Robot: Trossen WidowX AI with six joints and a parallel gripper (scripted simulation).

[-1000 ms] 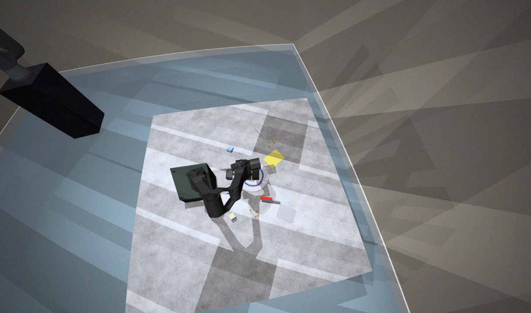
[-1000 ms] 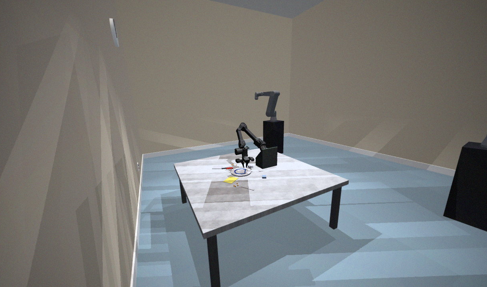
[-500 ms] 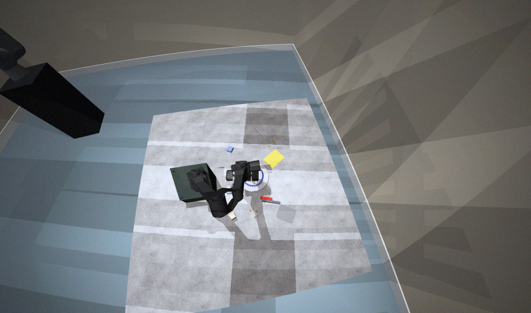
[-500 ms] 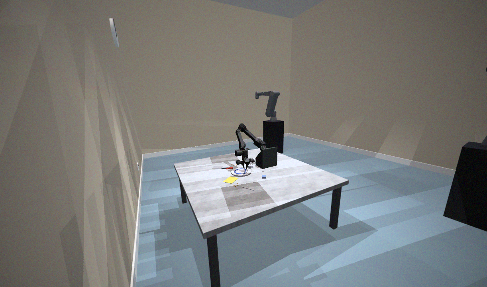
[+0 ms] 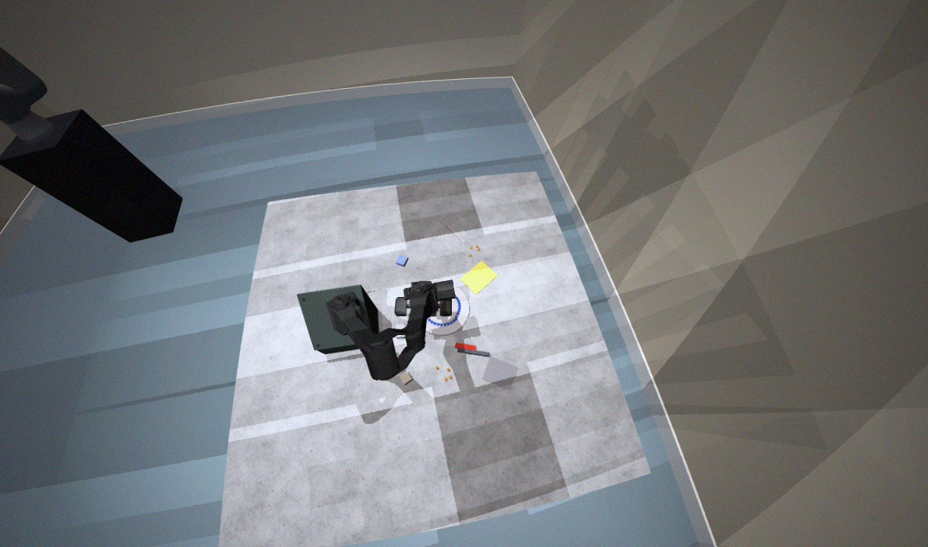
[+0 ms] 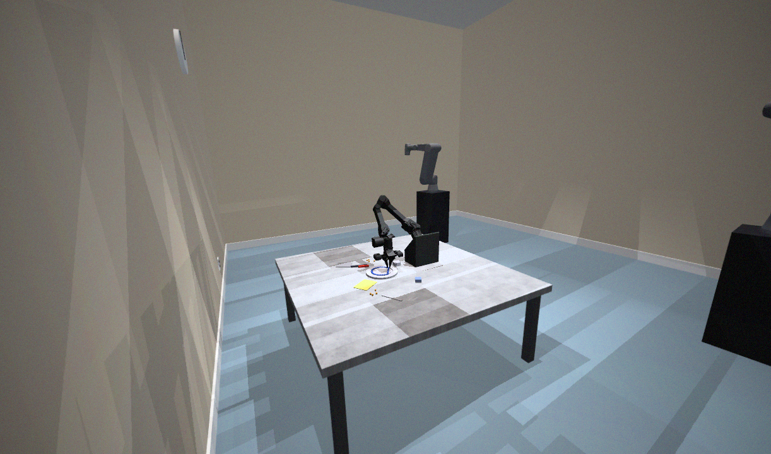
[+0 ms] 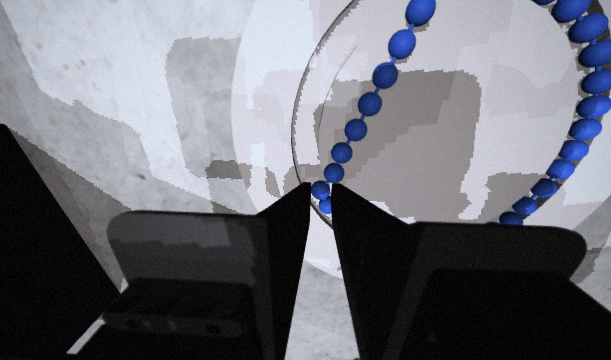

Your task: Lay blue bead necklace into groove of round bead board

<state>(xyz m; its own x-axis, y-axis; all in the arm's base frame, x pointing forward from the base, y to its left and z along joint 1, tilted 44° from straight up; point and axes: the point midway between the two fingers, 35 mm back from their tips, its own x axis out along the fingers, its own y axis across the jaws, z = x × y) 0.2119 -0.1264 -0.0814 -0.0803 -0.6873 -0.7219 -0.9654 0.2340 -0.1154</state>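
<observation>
Now: the round white bead board 6 cm ahead of my gripper tip, 1 cm to the left of it and 1 cm below it. From my gripper tip the other things lie so: cream cube (11 cm behind, 20 cm to the right); then blue block (5 cm behind, 24 cm to the left, 1 cm below); then grey tool (12 cm ahead, 16 cm to the right, 1 cm below).
</observation>
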